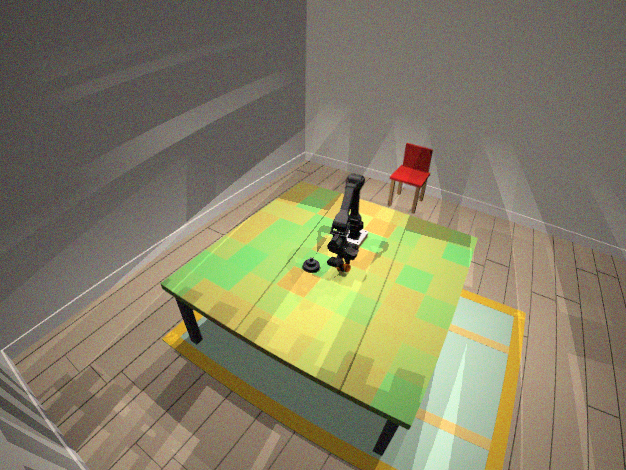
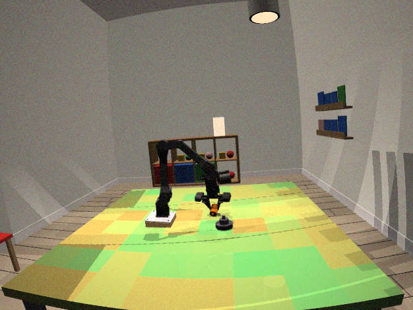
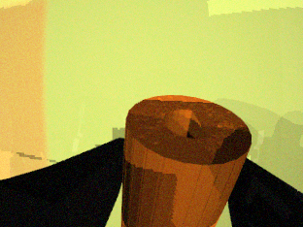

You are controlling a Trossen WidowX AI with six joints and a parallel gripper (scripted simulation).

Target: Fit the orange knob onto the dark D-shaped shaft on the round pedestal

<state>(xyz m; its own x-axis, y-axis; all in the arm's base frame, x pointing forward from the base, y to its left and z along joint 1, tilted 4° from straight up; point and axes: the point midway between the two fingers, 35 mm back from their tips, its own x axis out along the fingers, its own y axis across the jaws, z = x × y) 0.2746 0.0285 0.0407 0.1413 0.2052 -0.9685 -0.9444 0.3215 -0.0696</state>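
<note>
My gripper tip is 17 cm to the left of the pedestal and 3 cm short of it. From my gripper tip the other things lie so: knob 1 cm to the right.
</note>
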